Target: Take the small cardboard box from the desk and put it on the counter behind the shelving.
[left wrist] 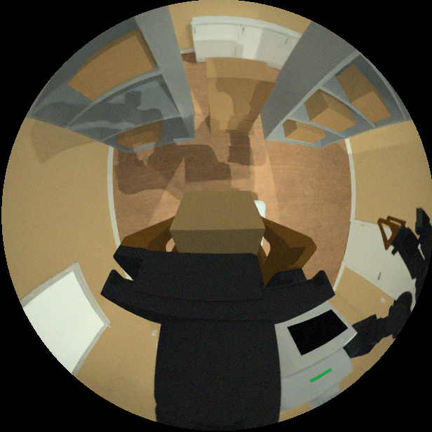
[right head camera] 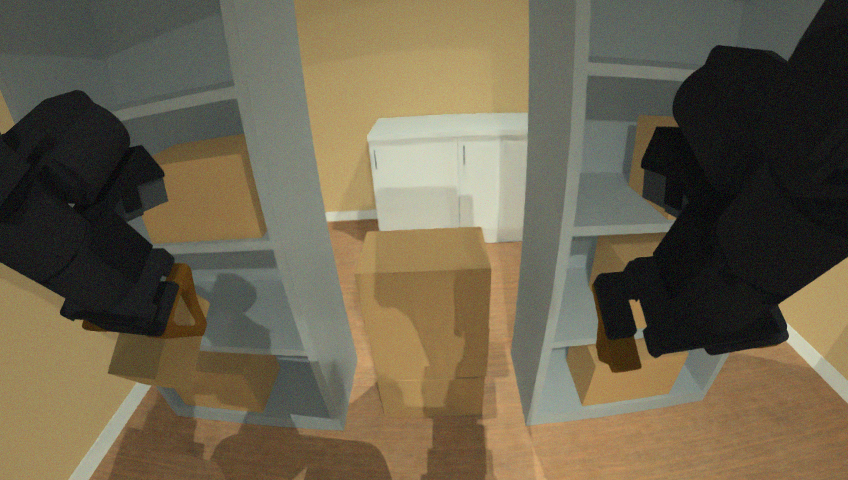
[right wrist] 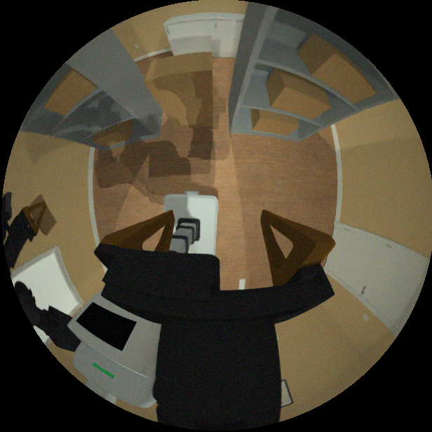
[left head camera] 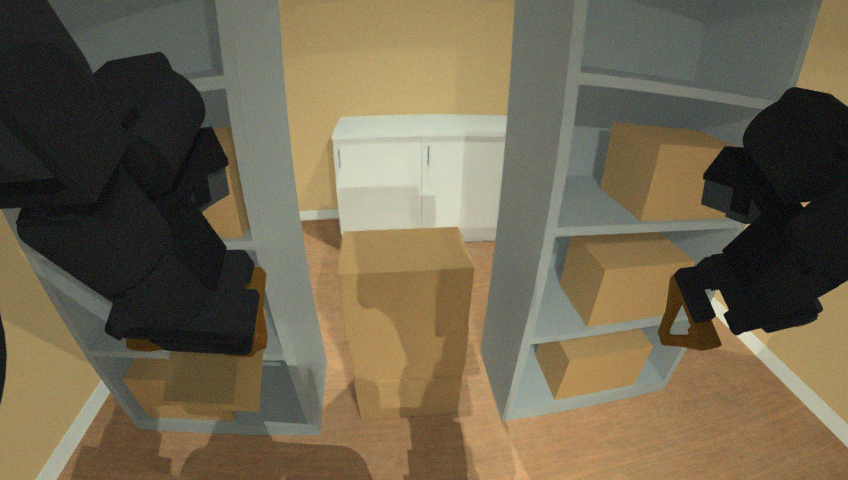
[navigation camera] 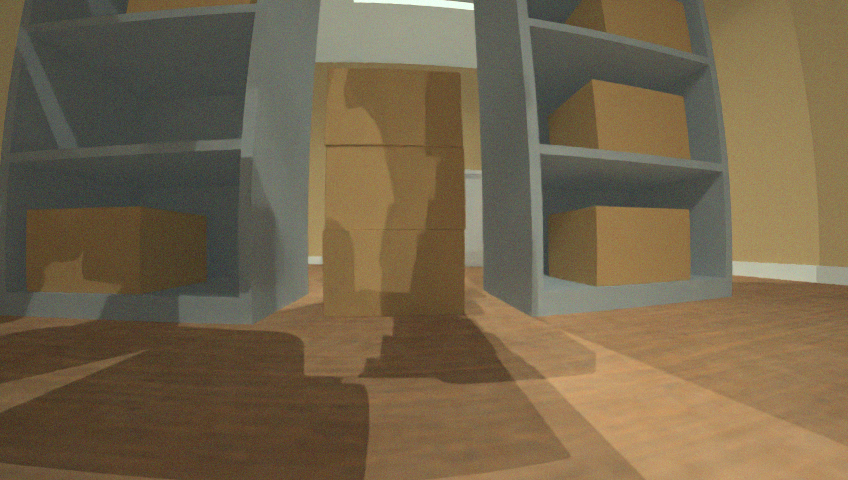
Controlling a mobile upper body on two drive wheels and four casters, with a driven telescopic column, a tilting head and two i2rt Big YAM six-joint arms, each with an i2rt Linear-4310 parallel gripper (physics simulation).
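Frame: origin at the left arm's base, x down, y right, z back, level; millimetres.
Seen in the pictures: left gripper, between the fingertips: (right head camera: 181, 327) (left head camera: 233, 340); right gripper, between the fingertips: (right head camera: 649, 346) (left head camera: 697, 330).
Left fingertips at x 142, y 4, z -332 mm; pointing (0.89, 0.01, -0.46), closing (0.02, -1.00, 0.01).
Observation:
A point is followed by its place in that frame.
The small cardboard box (left head camera: 201, 383) @(x 123, y 8, z -266 mm) (right head camera: 155, 364) @(x 123, y 32, z -266 mm) (left wrist: 217, 212) is held between the fingers of my left gripper (left head camera: 199, 352) (left wrist: 217, 214), clear of the floor, in front of the left shelving. In the right wrist view the held box (right wrist: 47, 217) shows at the far left. My right gripper (left head camera: 685, 340) @(x 146, y 451, z -326 mm) (right head camera: 618, 353) @(x 146, y 451, z -326 mm) (right wrist: 217, 214) is open and empty, in front of the right shelving. The white counter (left head camera: 380, 163) @(x 725, y -21, z -2596 mm) (right head camera: 416, 169) @(x 766, y -25, z -2596 mm) (left wrist: 215, 41) (right wrist: 190, 44) stands against the back wall, seen through the gap between the shelving units; its right end is hidden in the head views. I cannot make out the desk.
A stack of large cardboard boxes (left head camera: 404, 321) @(x 813, y 146, z -1113 mm) (right head camera: 428, 315) @(x 787, y 165, z -1114 mm) (navigation camera: 394, 184) @(x 996, y 156, z -1120 mm) stands in the gap between the left shelving unit (left head camera: 261, 178) @(x 257, y -247, z -1069 mm) (navigation camera: 282, 148) @(x 839, y -255, z -1187 mm) and the right shelving unit (left head camera: 529, 178) @(x 328, y 559, z -1236 mm) (navigation camera: 505, 148) @(x 830, y 559, z -1232 mm). Narrow gaps show on both sides of the stack. Other boxes sit on the shelves.

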